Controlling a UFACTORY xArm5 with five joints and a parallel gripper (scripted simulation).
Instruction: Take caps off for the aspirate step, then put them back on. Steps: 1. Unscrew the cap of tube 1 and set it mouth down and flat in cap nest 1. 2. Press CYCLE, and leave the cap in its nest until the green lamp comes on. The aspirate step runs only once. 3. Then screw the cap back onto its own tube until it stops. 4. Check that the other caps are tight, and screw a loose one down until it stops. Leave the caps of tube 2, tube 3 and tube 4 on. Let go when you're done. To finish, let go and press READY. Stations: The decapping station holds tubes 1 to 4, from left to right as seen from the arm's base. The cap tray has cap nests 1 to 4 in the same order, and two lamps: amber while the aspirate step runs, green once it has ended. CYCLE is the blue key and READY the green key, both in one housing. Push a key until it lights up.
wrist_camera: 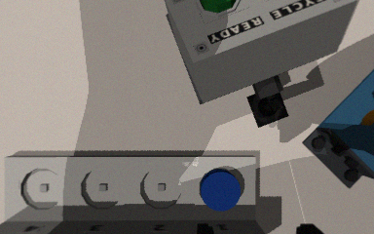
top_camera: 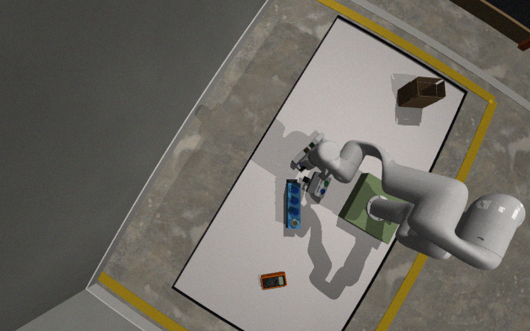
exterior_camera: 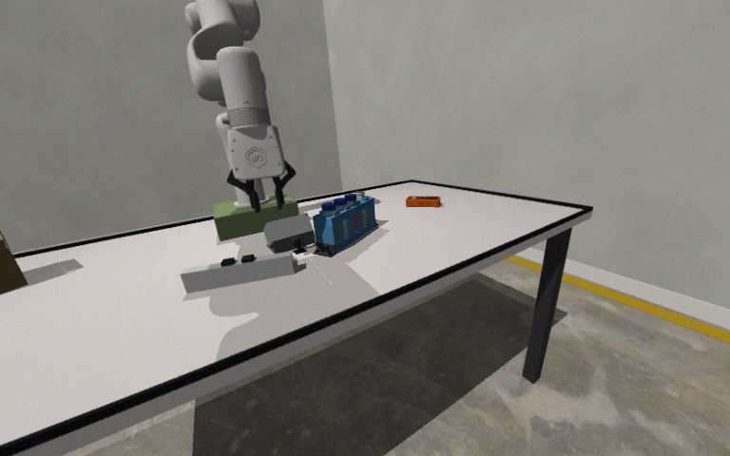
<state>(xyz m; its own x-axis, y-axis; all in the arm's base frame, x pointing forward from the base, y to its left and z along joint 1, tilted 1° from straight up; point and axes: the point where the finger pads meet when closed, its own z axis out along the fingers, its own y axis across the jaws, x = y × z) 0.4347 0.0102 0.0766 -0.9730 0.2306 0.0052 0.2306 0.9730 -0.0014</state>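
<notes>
My gripper is now 15 cm past the blue key, 7 cm to the right of it and 9 cm above it. The rest, counted from my hand: blue cap: 15 cm below; green key: 15 cm behind, 3 cm to the left, 9 cm below; grey key housing: 13 cm behind, 5 cm to the left, 11 cm below.
</notes>
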